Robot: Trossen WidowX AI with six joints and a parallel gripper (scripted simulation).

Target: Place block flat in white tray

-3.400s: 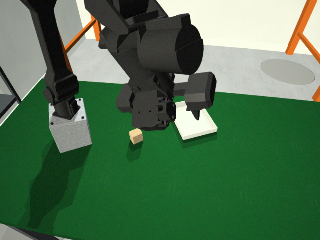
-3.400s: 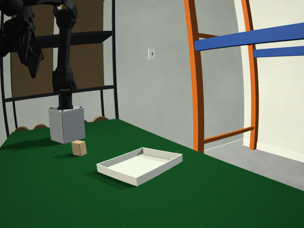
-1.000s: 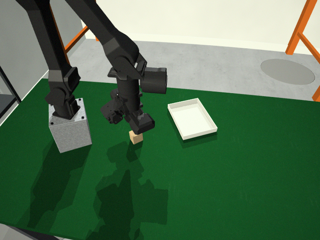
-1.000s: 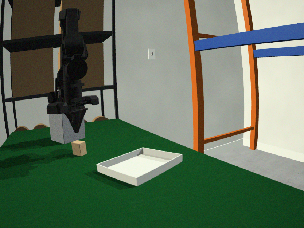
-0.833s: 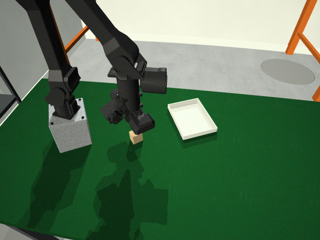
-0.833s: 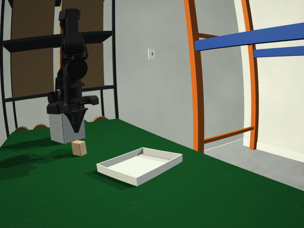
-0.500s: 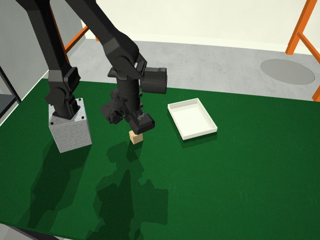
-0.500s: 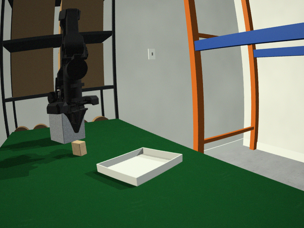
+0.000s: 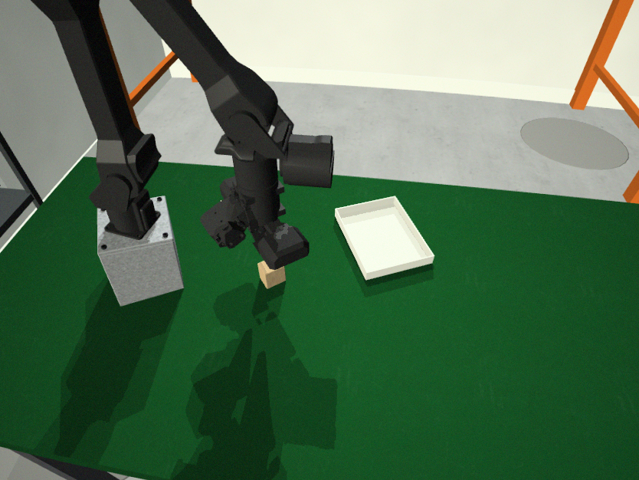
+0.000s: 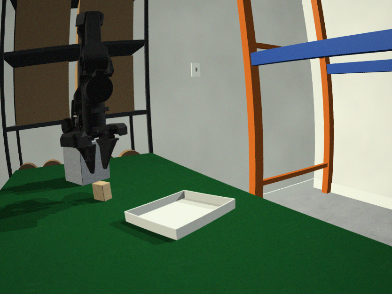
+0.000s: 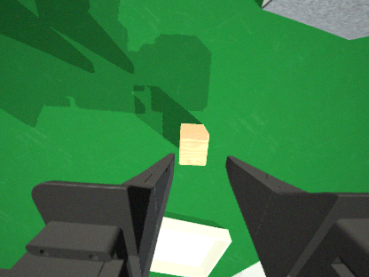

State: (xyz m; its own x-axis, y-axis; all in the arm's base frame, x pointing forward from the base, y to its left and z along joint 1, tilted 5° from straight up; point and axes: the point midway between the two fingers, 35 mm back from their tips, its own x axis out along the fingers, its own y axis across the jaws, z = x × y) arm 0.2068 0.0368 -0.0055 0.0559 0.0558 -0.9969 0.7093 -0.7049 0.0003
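The wooden block is 80 mm below my hand. Round my hand: white tray 170 mm ahead, 140 mm to the left, 100 mm below.
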